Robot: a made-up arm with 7 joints.
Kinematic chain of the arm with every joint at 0, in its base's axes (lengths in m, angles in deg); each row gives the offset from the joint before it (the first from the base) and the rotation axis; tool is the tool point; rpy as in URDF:
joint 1: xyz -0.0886 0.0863 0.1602 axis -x
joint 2: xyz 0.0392 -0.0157 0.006 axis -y
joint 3: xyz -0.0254 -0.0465 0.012 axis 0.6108 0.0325 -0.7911
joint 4: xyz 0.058 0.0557 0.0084 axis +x
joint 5: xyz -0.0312 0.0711 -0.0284 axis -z
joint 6: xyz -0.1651 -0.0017 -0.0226 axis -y
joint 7: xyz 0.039 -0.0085 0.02 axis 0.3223 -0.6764 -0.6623
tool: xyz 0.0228 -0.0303 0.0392 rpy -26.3 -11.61 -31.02
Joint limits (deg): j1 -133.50..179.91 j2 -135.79..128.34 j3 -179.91..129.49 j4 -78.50..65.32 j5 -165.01..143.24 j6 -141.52..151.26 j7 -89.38..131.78
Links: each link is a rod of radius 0.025 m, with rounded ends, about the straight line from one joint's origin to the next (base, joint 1, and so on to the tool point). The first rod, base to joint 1, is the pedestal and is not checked.
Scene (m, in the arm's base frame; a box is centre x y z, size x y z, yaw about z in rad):
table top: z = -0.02
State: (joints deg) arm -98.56 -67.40 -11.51 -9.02 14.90 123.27 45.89
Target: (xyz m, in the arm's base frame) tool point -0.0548 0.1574 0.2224
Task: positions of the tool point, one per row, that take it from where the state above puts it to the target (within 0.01 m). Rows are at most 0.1 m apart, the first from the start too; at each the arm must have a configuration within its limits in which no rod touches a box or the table.
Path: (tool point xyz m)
1: -0.1740 -0.1000 0.2096
2: -0.1514 -0.0622 0.2549
3: -0.1322 -0.0092 0.2825
4: -0.1121 0.0528 0.2884
5: -0.0867 0.1134 0.2685
6: -0.0548 0.1574 0.2224

